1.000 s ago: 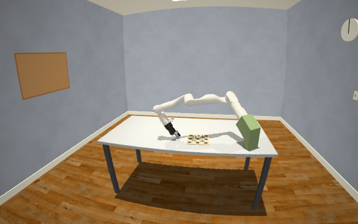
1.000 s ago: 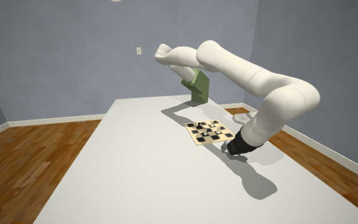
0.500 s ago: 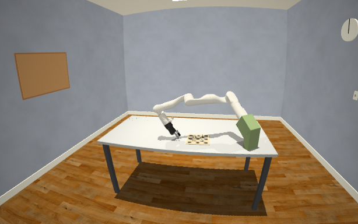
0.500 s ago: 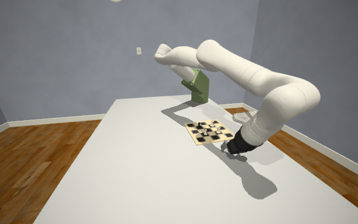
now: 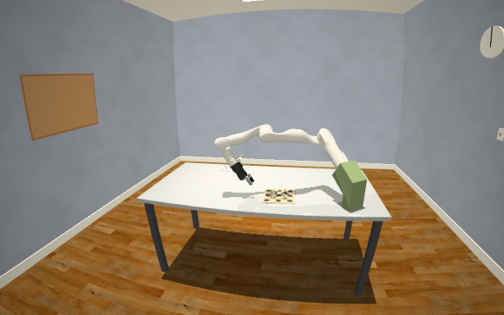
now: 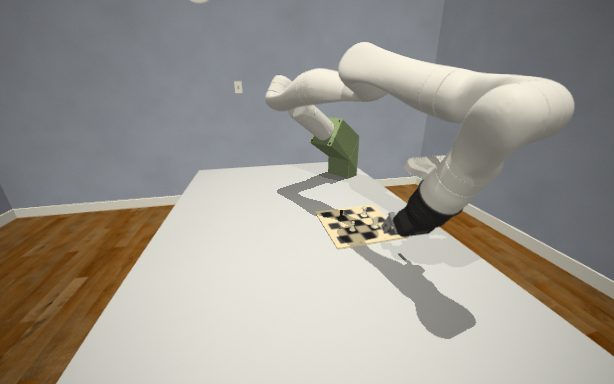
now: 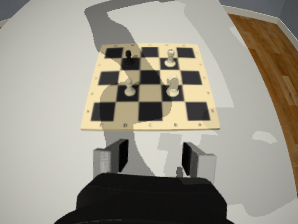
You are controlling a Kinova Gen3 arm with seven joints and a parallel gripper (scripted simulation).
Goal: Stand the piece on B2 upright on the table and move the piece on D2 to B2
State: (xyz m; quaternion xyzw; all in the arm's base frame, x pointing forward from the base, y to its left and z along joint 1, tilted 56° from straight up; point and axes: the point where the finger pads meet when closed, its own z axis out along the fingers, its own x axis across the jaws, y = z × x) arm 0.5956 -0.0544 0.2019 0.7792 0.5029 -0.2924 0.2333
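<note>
The pale piece lies 21 cm behind my hand, 10 cm to the left of it and 8 cm below it. From my hand the other things lie so: small chessboard 19 cm behind, 5 cm to the left, 10 cm below; black piece 24 cm behind, 2 cm to the left, 9 cm below.
</note>
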